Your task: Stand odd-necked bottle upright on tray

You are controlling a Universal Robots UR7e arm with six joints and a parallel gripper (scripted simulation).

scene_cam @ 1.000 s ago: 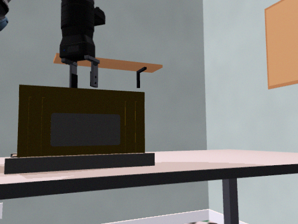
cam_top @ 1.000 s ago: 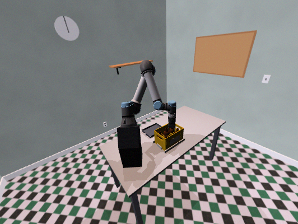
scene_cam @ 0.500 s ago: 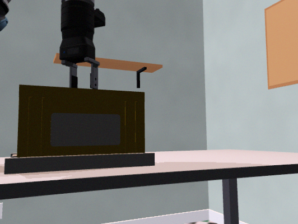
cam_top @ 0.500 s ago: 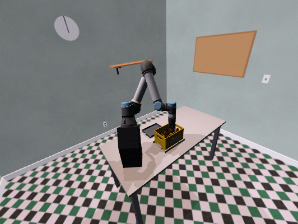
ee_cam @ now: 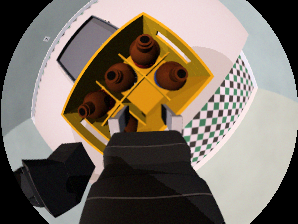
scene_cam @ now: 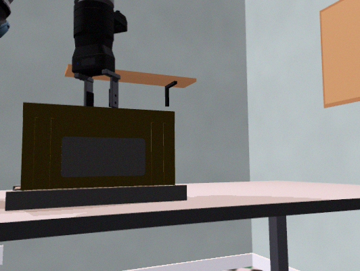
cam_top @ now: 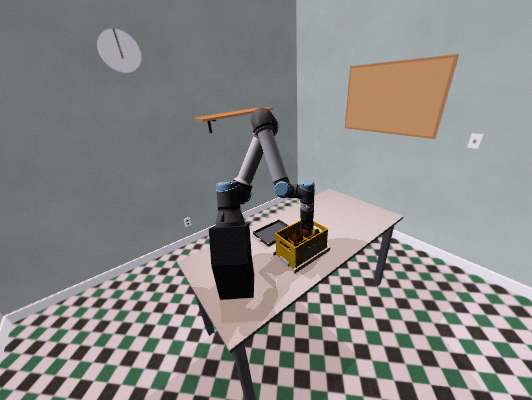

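My gripper is now 1 cm past the crate, 4 cm to the right of it and 11 cm above it. The rest, counted from my hand: dark tray: 6 cm behind, 32 cm to the left, 19 cm below; then brown bottle: 8 cm ahead, 10 cm to the left, 11 cm below.
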